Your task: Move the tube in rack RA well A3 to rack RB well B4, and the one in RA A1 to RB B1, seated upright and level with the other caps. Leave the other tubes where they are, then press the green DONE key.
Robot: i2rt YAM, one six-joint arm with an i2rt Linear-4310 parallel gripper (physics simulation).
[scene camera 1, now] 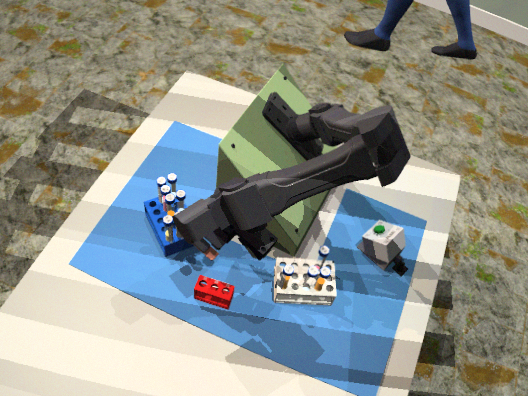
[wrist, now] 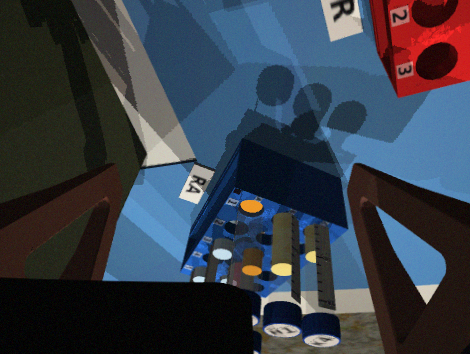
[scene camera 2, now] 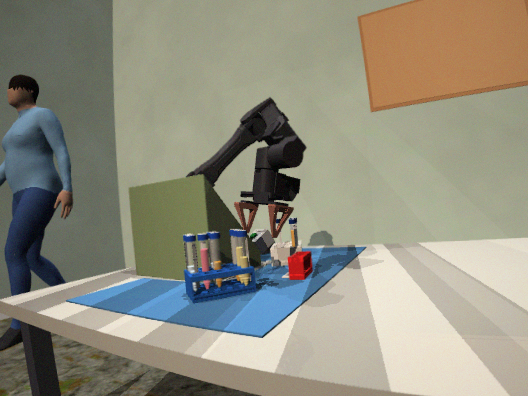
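I am holding nothing, and my gripper is open; the wrist view shows it as well. An RA label is also there for me to see.
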